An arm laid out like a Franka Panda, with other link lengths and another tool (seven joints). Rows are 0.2 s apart.
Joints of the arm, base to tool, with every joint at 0 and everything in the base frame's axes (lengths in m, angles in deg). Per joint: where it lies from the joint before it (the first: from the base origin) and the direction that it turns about. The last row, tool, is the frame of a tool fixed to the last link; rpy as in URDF.
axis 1: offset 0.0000 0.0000 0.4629 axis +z
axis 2: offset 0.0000 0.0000 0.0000 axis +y
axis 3: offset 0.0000 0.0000 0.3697 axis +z
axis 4: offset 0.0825 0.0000 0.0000 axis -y
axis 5: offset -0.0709 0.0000 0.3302 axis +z
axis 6: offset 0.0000 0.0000 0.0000 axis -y
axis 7: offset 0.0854 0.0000 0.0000 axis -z
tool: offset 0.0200 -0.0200 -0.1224 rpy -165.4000 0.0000 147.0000
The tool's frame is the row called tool.
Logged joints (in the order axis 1, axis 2, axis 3, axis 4, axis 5, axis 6, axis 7), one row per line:
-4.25 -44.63 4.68 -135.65 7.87 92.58 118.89
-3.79 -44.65 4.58 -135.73 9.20 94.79 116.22
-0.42 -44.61 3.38 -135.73 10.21 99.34 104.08
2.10 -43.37 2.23 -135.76 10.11 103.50 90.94
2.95 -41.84 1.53 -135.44 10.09 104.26 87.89
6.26 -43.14 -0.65 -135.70 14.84 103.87 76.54
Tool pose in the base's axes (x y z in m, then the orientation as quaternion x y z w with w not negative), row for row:
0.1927 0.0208 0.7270 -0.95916 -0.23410 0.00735 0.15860
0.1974 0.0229 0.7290 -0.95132 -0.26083 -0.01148 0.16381
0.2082 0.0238 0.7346 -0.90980 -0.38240 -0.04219 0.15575
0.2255 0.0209 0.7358 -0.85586 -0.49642 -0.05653 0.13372
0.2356 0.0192 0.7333 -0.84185 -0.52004 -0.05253 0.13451
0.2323 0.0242 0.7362 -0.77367 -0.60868 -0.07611 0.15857
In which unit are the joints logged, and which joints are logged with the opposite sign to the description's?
The joints are logged in degrees. Opposite sign: none.
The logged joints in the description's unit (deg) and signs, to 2 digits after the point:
-4.25 -44.63 4.68 -135.65 7.87 92.58 118.89
-3.79 -44.65 4.58 -135.73 9.20 94.79 116.22
-0.42 -44.61 3.38 -135.73 10.21 99.34 104.08
2.10 -43.37 2.23 -135.76 10.11 103.50 90.94
2.95 -41.84 1.53 -135.44 10.09 104.26 87.89
6.26 -43.14 -0.65 -135.70 14.84 103.87 76.54

